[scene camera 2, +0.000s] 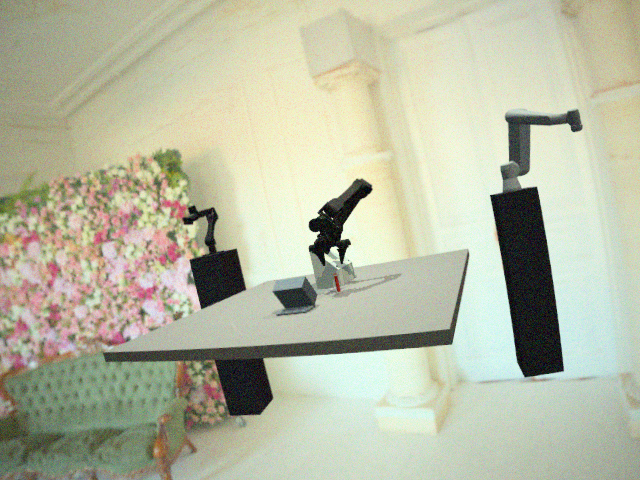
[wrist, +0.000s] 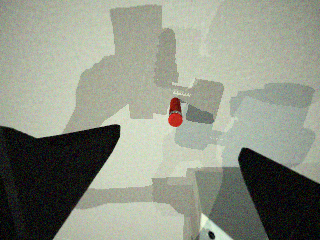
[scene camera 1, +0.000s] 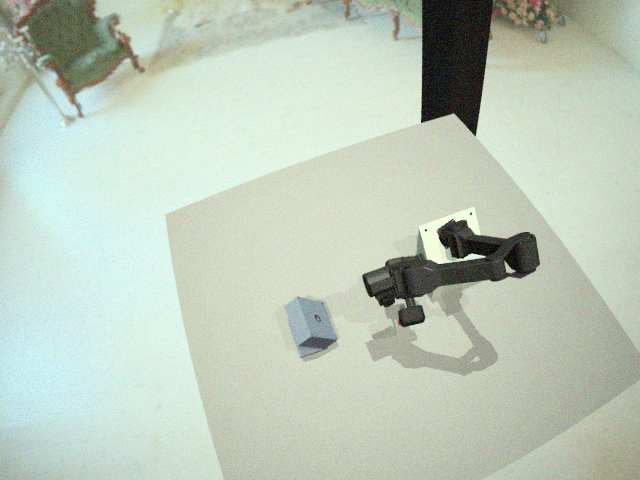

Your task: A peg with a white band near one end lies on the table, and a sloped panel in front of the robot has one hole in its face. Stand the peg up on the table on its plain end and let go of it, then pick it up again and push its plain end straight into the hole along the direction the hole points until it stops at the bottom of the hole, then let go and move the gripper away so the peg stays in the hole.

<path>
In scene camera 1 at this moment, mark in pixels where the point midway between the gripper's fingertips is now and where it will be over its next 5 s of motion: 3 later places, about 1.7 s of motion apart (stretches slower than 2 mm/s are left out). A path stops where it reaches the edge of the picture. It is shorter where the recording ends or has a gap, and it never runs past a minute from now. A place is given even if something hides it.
My gripper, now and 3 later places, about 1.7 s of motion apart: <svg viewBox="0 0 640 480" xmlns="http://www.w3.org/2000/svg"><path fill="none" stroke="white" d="M403 304L400 317L400 302L378 299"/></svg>
</path>
